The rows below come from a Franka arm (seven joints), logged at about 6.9 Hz.
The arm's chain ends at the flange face. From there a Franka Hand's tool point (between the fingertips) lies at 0.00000 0.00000 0.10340 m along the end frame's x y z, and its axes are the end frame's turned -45 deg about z.
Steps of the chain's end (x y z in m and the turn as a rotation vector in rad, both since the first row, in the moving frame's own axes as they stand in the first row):
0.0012, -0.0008, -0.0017, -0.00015, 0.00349, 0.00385
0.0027, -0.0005, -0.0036, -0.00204, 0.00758, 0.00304
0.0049, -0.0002, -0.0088, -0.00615, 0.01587, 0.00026
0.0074, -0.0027, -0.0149, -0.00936, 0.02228, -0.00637
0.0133, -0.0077, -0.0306, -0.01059, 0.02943, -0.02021
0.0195, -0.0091, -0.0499, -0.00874, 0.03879, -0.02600
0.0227, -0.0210, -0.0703, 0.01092, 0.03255, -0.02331
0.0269, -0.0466, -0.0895, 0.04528, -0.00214, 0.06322
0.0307, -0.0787, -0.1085, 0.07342, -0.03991, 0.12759
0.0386, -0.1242, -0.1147, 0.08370, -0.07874, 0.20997
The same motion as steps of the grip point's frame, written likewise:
0.0017, 0.0005, -0.0017, -0.00257, 0.00236, 0.00385
0.0027, 0.0023, -0.0036, -0.00680, 0.00392, 0.00304
0.0043, 0.0049, -0.0088, -0.01557, 0.00687, 0.00026
0.0081, 0.0056, -0.0149, -0.02237, 0.00914, -0.00637
0.0163, 0.0069, -0.0307, -0.02830, 0.01332, -0.02021
0.0225, 0.0108, -0.0500, -0.03361, 0.02125, -0.02600
0.0341, 0.0027, -0.0704, -0.01529, 0.03074, -0.02331
0.0552, -0.0173, -0.0896, 0.03353, 0.03050, 0.06322
0.0803, -0.0420, -0.1089, 0.08014, 0.02370, 0.12759
0.1167, -0.0723, -0.1154, 0.11486, 0.00351, 0.20997

